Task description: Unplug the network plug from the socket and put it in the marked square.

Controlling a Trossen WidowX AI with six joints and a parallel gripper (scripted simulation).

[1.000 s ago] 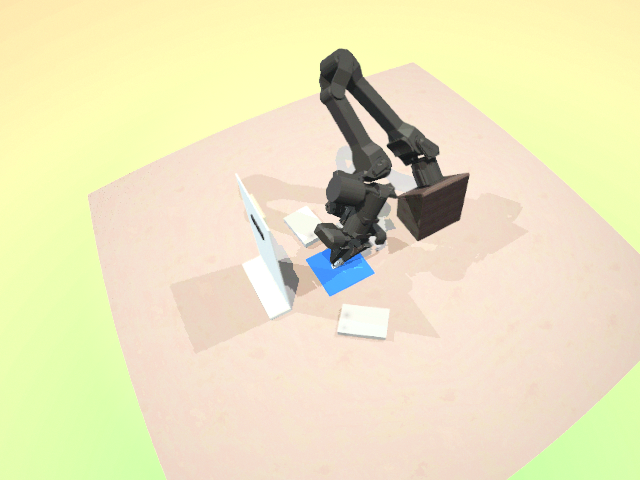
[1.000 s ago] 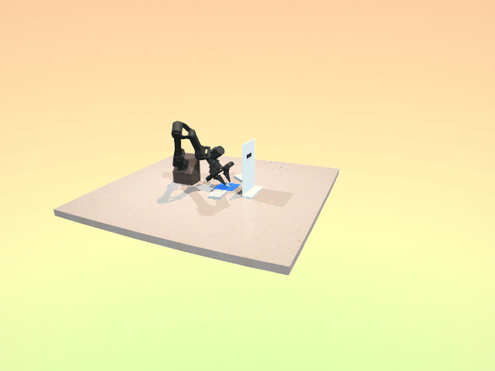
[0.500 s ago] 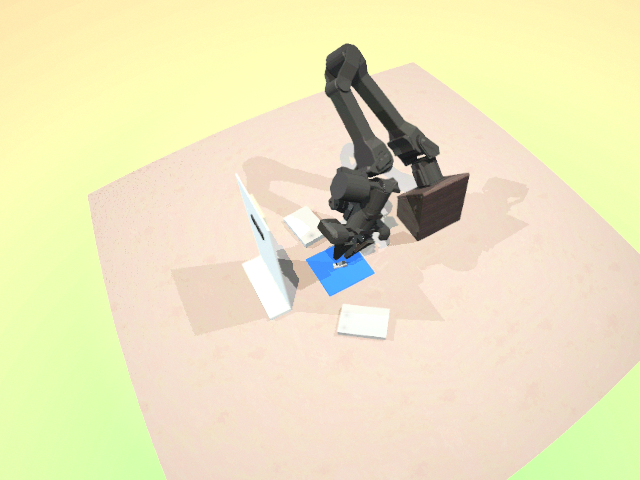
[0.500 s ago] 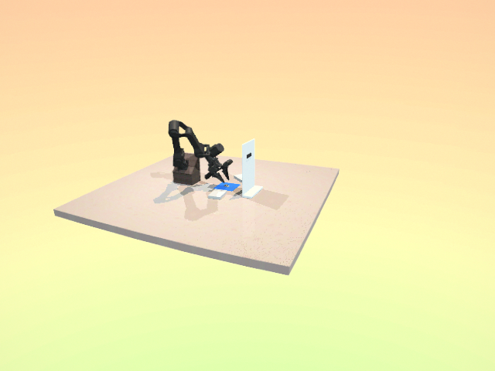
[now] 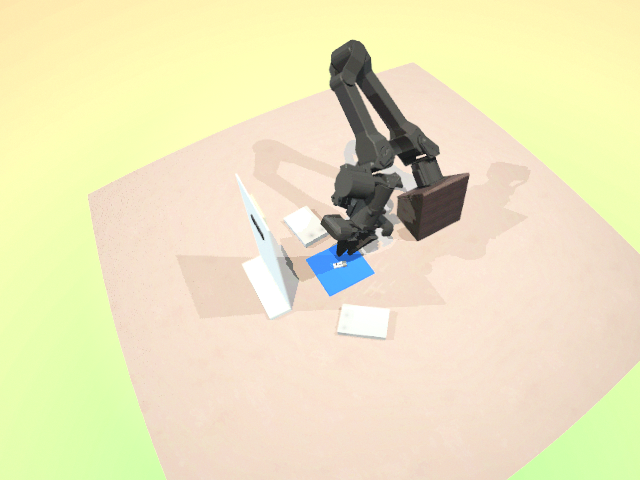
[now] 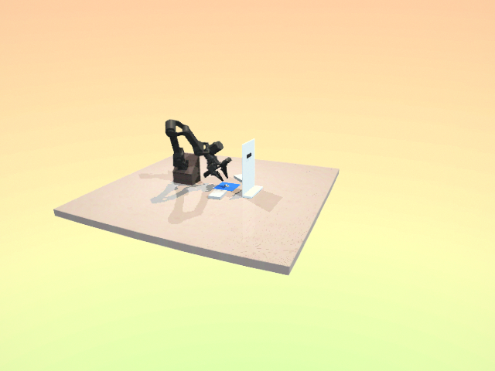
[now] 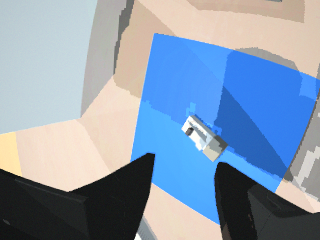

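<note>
The network plug lies 3 cm below my gripper tip and 1 cm ahead of it. The rest, counted from my gripper tip: blue marked square: 4 cm below, 1 cm ahead; then upright panel: 16 cm ahead, 9 cm above, 6 cm to the right.
</note>
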